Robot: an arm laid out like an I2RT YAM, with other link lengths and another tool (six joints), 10 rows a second.
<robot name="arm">
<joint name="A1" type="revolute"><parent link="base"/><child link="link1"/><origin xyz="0 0 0.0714"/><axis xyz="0 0 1"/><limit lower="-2.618" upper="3.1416"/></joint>
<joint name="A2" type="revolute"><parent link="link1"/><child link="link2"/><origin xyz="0.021 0.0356 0.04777"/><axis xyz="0 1 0"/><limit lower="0" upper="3.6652"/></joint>
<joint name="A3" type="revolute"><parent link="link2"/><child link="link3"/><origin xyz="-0.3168 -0.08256 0"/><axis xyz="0 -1 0"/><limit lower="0" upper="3.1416"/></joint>
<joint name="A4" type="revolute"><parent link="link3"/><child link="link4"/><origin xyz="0.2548 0.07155 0.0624"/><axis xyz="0 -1 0"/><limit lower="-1.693" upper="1.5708"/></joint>
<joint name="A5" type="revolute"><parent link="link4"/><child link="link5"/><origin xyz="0.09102 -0.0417 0.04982"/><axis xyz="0 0 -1"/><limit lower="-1.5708" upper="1.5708"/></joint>
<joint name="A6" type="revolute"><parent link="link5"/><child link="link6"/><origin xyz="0.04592 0 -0.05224"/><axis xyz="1 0 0"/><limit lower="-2.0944" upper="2.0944"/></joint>
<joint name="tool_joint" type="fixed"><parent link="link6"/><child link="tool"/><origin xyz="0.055 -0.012 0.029" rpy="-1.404 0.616 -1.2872"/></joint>
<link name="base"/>
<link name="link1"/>
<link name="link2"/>
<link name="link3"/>
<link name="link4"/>
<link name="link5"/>
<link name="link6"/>
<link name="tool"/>
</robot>
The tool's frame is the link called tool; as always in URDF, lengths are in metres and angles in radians.
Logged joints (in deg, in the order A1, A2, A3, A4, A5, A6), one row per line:
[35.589, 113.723, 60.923, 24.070, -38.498, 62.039]
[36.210, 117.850, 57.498, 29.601, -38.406, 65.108]
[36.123, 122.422, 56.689, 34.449, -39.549, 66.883]
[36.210, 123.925, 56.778, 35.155, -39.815, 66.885]
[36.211, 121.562, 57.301, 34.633, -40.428, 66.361]
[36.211, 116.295, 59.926, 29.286, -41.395, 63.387]
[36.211, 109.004, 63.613, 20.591, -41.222, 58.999]
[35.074, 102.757, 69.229, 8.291, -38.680, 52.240]
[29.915, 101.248, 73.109, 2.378, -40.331, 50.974]
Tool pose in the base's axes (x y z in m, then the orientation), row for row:
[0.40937, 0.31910, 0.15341, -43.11, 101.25, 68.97]
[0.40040, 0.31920, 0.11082, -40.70, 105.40, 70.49]
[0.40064, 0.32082, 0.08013, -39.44, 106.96, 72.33]
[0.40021, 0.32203, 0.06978, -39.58, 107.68, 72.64]
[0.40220, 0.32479, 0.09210, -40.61, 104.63, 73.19]
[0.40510, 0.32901, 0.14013, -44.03, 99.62, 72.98]
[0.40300, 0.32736, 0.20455, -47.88, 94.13, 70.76]
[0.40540, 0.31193, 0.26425, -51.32, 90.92, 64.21]
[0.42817, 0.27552, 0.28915, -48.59, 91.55, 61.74]
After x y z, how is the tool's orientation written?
As a rotation vector, in degrees.
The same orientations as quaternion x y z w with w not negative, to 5 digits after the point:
[-0.30068, 0.70620, 0.48105, 0.42363]
[-0.28046, 0.72629, 0.48573, 0.39738]
[-0.26990, 0.73196, 0.49498, 0.38261]
[-0.27006, 0.73471, 0.49563, 0.37633]
[-0.27898, 0.71878, 0.50279, 0.39081]
[-0.30573, 0.69172, 0.50674, 0.41385]
[-0.33725, 0.66302, 0.49841, 0.44525]
[-0.36721, 0.65056, 0.45944, 0.48046]
[-0.34993, 0.65931, 0.44463, 0.49515]

